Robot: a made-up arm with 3 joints. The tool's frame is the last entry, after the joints. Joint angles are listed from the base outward. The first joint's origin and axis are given. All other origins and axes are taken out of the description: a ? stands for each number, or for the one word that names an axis. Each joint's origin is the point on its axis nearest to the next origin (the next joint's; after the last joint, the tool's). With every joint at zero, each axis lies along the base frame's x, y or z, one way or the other. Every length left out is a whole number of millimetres.
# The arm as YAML. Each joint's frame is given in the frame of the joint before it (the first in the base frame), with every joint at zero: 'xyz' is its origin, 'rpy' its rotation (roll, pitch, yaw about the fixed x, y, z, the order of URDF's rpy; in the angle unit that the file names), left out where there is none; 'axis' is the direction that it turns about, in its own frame. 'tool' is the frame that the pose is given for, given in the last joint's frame.
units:
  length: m
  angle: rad
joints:
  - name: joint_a
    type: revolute
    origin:
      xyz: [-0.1, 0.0, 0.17]
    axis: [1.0, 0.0, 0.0]
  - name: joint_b
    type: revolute
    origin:
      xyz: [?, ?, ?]
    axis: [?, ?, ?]
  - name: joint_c
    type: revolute
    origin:
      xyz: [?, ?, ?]
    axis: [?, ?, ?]
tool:
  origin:
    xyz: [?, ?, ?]
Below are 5 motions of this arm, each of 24 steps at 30 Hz.
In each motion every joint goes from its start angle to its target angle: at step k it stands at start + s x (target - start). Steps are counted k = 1, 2, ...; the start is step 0. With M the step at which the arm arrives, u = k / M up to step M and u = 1 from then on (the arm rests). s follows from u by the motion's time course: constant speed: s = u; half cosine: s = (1 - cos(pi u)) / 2; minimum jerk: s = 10 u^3 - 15 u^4 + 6 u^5.
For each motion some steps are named. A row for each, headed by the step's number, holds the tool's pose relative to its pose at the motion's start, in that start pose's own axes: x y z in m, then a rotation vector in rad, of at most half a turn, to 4 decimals.
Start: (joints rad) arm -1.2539 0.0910 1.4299
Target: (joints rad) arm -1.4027 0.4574 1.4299
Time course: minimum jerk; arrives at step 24
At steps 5, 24:
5: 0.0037 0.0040 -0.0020 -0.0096 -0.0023 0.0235
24: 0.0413 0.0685 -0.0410 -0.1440 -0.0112 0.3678

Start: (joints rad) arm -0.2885 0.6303 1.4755
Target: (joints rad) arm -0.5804 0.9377 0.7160
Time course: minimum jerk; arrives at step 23
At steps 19, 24:
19: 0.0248 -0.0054 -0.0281 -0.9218 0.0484 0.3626
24: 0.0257 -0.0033 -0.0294 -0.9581 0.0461 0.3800

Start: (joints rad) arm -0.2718 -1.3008 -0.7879
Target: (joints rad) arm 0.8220 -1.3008 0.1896
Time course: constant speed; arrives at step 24
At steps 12, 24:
12: 0.0402 0.0281 -0.0830 0.6231 -0.2769 0.4583
24: 0.0537 0.0651 -0.1172 1.1711 -0.3304 1.0714

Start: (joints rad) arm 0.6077 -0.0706 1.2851
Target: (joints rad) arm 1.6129 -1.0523 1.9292
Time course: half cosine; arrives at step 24
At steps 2, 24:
2: -0.0032 -0.0005 0.0021 0.0280 0.0059 -0.0157
24: -0.1956 -0.0002 0.1834 1.4613 0.5584 -0.9770

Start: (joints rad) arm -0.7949 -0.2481 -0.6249
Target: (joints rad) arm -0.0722 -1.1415 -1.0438
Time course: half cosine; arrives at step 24
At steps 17, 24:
17: -0.0763 0.0139 -0.1796 0.1675 0.2457 0.7283
24: -0.0972 0.0260 -0.2123 0.1879 0.2160 0.9402

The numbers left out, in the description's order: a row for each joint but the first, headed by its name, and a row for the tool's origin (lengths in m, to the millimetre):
joint_b: xyz 0.0 0.08 0.4, axis 0.0 -1.0 0.0
joint_c: xyz 0.23 0.0 -0.06, axis 1.0 0.0 0.0
tool: xyz 0.0 -0.09 -0.12

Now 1 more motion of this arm.
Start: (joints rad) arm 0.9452 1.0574 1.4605
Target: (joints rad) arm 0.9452 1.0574 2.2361
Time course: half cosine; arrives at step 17
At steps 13, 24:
13: 0.0000 0.0946 -0.0299 0.6744 0.0000 0.0000
24: 0.0000 0.1098 -0.0287 0.7756 0.0000 0.0000

